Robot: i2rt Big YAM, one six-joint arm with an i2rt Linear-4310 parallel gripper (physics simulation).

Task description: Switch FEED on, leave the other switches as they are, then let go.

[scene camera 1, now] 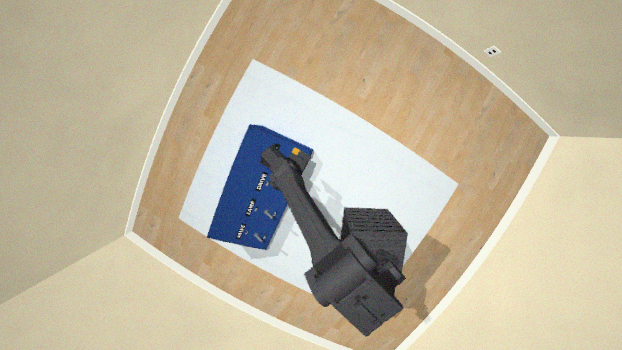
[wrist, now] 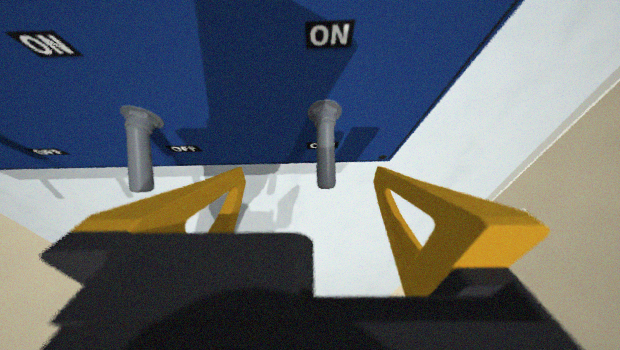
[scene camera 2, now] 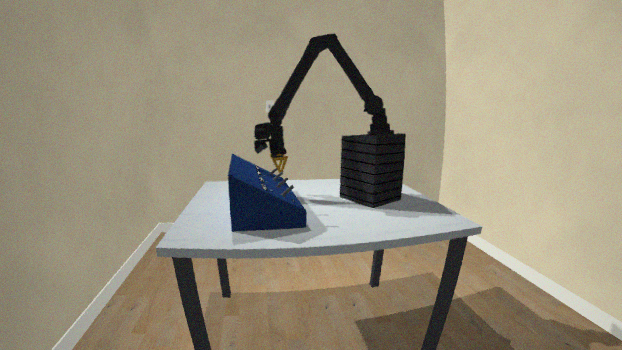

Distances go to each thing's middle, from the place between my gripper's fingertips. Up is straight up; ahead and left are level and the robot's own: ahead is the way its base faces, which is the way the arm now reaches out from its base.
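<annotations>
Distances from my hand: feed lever [wrist: 326, 172], 1 cm to the right, 2 cm ahead; drive lever [wrist: 140, 167], 1 cm ahead, 11 cm to the left; blue sloped switch panel [scene camera 1: 240, 215], 9 cm ahead, 18 cm to the left, 3 cm below.
</annotations>
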